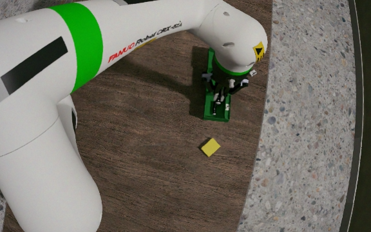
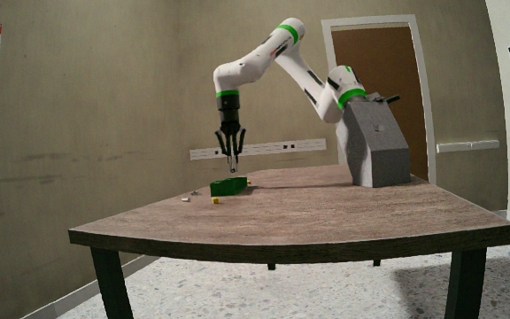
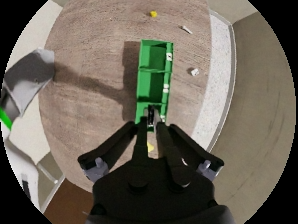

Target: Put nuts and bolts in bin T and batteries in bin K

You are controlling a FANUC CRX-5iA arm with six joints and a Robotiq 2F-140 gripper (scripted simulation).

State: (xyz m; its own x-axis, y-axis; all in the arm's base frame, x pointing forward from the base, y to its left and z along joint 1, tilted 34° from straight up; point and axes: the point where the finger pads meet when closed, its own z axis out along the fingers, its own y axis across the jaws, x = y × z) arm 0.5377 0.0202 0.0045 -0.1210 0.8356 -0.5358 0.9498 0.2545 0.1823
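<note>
My hand is 60 mm short of the pale bolt, 290 mm to the right of it and 100 mm above it. From my hand the other things lie so: yellow cube 60 mm behind, 330 mm to the left, 90 mm below; then green bins 60 mm to the left, 80 mm below; then white nut 110 mm ahead, 140 mm to the left, 90 mm below.
</note>
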